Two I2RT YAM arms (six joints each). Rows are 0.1 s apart.
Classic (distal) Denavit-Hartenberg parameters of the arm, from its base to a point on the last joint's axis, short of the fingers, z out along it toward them. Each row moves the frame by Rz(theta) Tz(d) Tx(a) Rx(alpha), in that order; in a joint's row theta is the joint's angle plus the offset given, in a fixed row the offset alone. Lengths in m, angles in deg.
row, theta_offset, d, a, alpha
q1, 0, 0.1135, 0.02, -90
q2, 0, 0, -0.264, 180
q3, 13.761, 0, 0.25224, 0
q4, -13.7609, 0, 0.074, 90
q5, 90, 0, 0, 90
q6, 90, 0.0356, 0, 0
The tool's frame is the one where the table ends.
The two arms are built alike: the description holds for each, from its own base.
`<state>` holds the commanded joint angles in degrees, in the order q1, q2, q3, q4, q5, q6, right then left.
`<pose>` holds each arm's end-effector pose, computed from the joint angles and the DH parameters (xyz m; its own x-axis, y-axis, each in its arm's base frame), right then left.
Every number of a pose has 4 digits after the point.
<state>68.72 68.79 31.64 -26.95 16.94 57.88 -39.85 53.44 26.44 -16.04 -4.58 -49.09</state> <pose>0.0834 0.1856 0.1623 -0.8894 -0.0512 -0.4542 -0.1729 0.9576 0.2306 0.1464 -0.1185 0.1931 -0.7920 -0.3202 -0.5198 -0.0070 0.8562 -0.5167</pose>
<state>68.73 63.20 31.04 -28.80 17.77 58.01 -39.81 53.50 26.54 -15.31 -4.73 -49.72</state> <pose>0.0800 0.1756 0.1752 -0.8751 -0.0215 -0.4835 -0.1727 0.9472 0.2703 0.1475 -0.1191 0.1945 -0.7851 -0.3354 -0.5207 -0.0120 0.8487 -0.5287</pose>
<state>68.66 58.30 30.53 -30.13 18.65 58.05 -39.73 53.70 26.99 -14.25 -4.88 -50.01</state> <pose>0.0773 0.1666 0.1858 -0.8595 0.0093 -0.5111 -0.1727 0.9357 0.3075 0.1498 -0.1205 0.1980 -0.7741 -0.3493 -0.5280 -0.0087 0.8399 -0.5427</pose>
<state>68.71 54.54 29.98 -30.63 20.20 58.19 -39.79 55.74 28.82 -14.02 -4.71 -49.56</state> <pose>0.0753 0.1595 0.1931 -0.8394 0.0424 -0.5418 -0.1699 0.9265 0.3357 0.1553 -0.1256 0.2025 -0.7758 -0.3410 -0.5309 -0.0004 0.8417 -0.5400</pose>
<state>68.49 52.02 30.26 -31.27 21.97 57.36 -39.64 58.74 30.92 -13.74 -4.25 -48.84</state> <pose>0.0753 0.1548 0.2010 -0.8151 0.0617 -0.5761 -0.1742 0.9222 0.3452 0.1631 -0.1317 0.2053 -0.7831 -0.3263 -0.5295 0.0060 0.8474 -0.5310</pose>
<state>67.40 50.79 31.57 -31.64 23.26 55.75 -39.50 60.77 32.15 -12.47 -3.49 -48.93</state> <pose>0.0789 0.1530 0.2113 -0.7897 0.0791 -0.6084 -0.1771 0.9201 0.3494 0.1692 -0.1366 0.2072 -0.7851 -0.3280 -0.5253 0.0115 0.8404 -0.5419</pose>
